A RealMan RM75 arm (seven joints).
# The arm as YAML. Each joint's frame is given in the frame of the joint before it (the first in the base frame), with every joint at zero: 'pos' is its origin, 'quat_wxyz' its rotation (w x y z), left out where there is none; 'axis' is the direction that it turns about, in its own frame. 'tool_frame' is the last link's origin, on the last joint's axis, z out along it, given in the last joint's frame.
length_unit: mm
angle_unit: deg
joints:
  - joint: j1
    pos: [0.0, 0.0, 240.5]
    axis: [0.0, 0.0, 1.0]
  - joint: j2
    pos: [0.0, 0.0, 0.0]
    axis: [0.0, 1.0, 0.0]
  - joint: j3
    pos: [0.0, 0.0, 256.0]
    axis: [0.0, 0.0, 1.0]
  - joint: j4
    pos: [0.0, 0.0, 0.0]
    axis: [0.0, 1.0, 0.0]
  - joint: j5
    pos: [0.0, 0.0, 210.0]
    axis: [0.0, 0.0, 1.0]
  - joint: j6
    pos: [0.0, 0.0, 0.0]
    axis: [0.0, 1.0, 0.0]
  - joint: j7
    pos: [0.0, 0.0, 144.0]
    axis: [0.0, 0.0, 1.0]
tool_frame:
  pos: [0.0, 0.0, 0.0]
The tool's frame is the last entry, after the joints.
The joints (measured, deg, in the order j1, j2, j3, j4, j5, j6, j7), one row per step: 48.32, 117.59, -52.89, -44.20, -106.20, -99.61, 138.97; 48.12, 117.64, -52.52, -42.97, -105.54, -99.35, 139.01; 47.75, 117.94, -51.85, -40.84, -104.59, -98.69, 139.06; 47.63, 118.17, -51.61, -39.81, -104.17, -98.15, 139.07; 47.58, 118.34, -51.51, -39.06, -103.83, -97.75, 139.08; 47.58, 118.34, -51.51, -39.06, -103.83, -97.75, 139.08; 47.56, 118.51, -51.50, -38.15, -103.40, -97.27, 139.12; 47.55, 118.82, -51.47, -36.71, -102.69, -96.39, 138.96; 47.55, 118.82, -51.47, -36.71, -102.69, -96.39, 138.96; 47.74, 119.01, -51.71, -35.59, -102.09, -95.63, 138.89; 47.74, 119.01, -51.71, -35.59, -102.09, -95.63, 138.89; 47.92, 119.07, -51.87, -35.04, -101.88, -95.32, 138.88
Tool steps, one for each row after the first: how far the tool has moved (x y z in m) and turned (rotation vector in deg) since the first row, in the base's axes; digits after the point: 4 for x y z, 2 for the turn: 0.0025, -0.0003, -0.0015, -0.37, 1.06, -1.38; 0.0070, -0.0011, -0.0057, -0.99, 2.83, -3.91; 0.0086, -0.0013, -0.0086, -1.21, 3.61, -5.15; 0.0095, -0.0014, -0.0108, -1.41, 4.15, -6.00; 0.0095, -0.0014, -0.0108, -1.41, 4.15, -6.00; 0.0103, -0.0017, -0.0136, -1.71, 4.72, -6.96; 0.0115, -0.0019, -0.0183, -1.97, 5.65, -8.36; 0.0115, -0.0019, -0.0183, -1.97, 5.65, -8.36; 0.0111, -0.0017, -0.0222, -2.26, 6.16, -9.23; 0.0111, -0.0017, -0.0222, -2.26, 6.16, -9.23; 0.0107, -0.0016, -0.0241, -2.48, 6.28, -9.55
